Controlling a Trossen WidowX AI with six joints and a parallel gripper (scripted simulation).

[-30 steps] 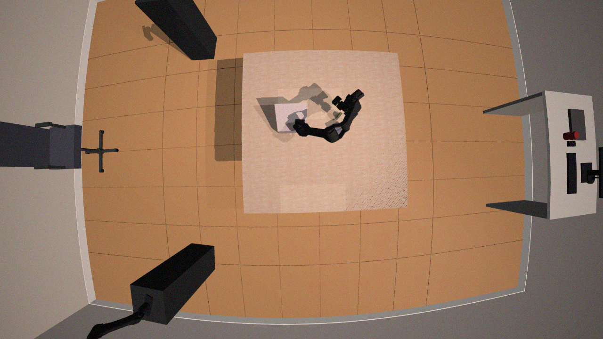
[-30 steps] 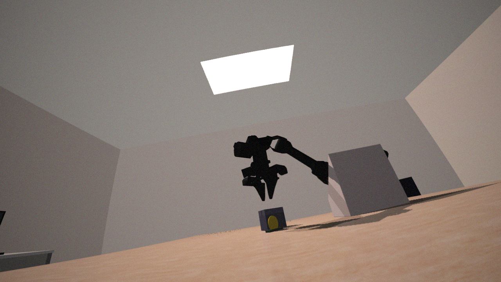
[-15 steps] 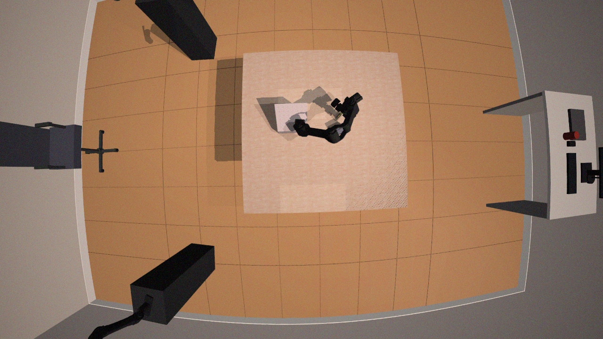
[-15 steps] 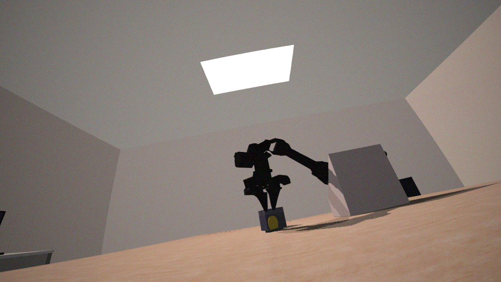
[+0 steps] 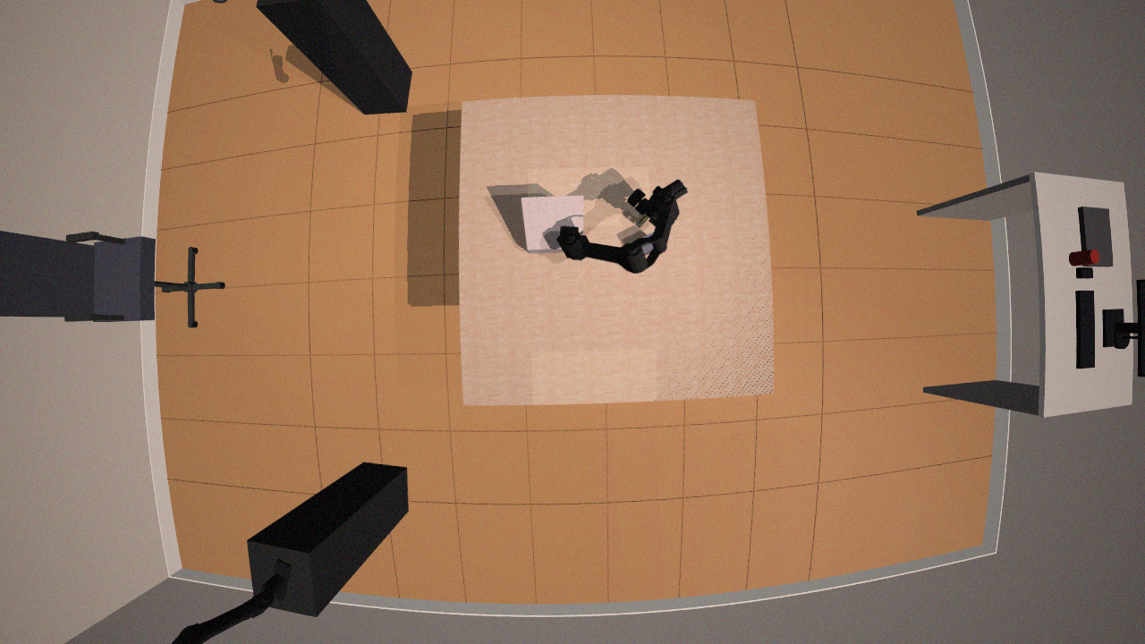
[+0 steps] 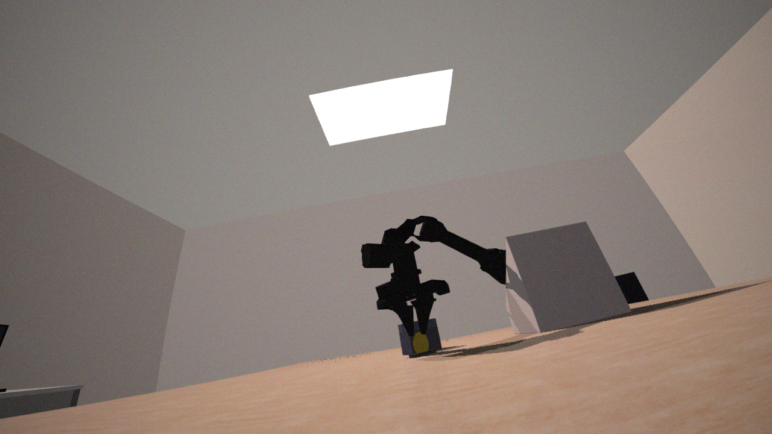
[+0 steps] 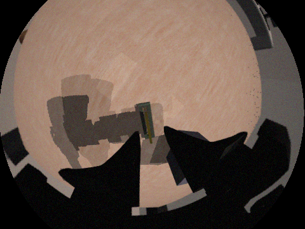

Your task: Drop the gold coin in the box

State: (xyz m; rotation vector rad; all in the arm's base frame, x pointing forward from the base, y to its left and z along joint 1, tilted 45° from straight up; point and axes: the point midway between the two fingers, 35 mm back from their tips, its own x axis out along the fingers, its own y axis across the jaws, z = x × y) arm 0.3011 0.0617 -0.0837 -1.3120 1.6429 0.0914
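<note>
Now: gripper tip 20 mm above the coin.
</note>
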